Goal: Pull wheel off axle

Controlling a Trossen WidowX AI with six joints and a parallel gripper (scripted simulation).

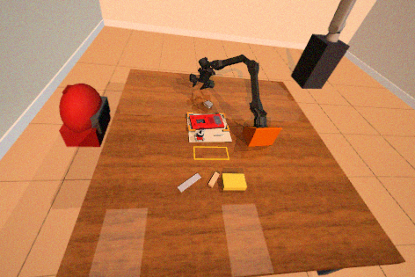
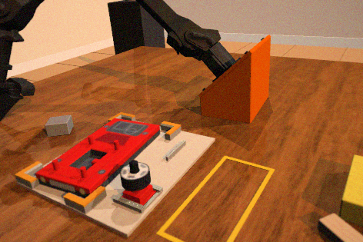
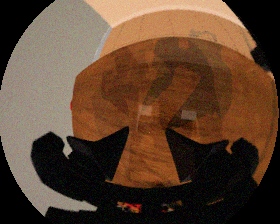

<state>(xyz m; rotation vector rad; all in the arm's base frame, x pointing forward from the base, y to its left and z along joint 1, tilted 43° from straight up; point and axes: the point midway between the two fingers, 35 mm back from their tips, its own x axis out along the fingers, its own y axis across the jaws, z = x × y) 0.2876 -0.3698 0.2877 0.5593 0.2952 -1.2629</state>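
My gripper tip is now 6 cm short of the dark wheel, 47 cm to the right of it and 3 cm below it. From my gripper tip the other things lie so: small grey block (5 cm behind, 19 cm to the left); dark axle (6 cm ahead, 47 cm to the left, 2 cm above); tan block (4 cm ahead, 73 cm to the left).
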